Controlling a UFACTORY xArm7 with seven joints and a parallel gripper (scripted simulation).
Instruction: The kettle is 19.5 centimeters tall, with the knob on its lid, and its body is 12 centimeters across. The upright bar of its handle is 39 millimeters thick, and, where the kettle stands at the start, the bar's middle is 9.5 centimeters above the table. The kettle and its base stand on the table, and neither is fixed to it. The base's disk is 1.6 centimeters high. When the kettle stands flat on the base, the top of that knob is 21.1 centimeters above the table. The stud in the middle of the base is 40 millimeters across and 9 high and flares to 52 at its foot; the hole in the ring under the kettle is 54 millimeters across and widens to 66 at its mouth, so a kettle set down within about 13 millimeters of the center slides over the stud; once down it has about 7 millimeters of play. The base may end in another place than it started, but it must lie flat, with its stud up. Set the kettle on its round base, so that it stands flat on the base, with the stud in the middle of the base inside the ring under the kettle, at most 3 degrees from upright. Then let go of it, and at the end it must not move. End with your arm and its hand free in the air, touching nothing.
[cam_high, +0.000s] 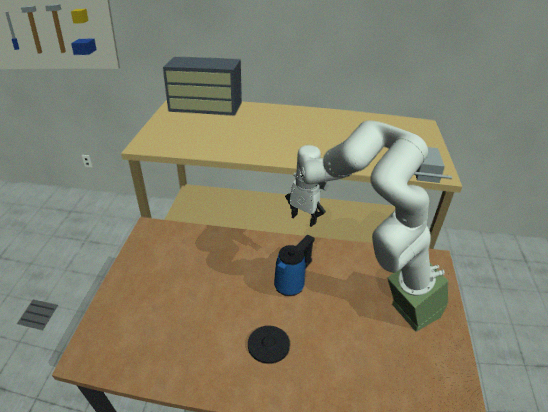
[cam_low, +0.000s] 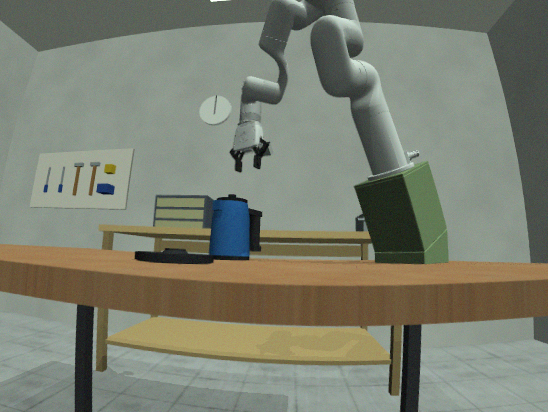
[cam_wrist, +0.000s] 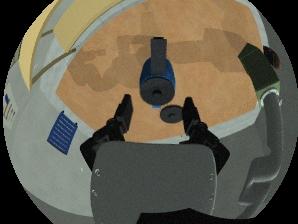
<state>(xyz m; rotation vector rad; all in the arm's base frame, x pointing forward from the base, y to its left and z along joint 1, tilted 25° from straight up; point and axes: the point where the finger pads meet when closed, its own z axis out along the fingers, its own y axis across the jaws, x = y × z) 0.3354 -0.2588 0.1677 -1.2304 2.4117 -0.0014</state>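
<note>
My hand is 20 mm short of the blue kettle, 30 mm to the right of it and 210 mm above it. Round my hand: round black base (110 mm ahead, 340 mm to the left, 300 mm below).
</note>
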